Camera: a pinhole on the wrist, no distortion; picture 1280 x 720 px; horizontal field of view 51.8 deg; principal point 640.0 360.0 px. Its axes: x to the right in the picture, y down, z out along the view. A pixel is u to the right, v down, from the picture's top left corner.
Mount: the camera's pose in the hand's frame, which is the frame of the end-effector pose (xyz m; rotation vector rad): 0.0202 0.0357 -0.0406 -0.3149 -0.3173 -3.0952
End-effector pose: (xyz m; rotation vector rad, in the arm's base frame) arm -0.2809 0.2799 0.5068 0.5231 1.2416 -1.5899
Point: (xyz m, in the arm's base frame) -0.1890 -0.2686 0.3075
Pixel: 61 344
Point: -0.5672 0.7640 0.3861
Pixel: behind the camera
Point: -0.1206 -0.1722 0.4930
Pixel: 567 376
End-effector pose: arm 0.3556 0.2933 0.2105 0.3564 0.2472 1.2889
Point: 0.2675 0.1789 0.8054
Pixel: 1233 45
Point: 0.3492 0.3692 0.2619
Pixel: 86 502
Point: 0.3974 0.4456 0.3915
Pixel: 86 430
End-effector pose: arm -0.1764 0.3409 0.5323 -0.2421 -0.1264 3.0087
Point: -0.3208 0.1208 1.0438
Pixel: 870 291
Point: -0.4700 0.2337 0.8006
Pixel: 198 367
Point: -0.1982 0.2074 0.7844
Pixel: 1153 290
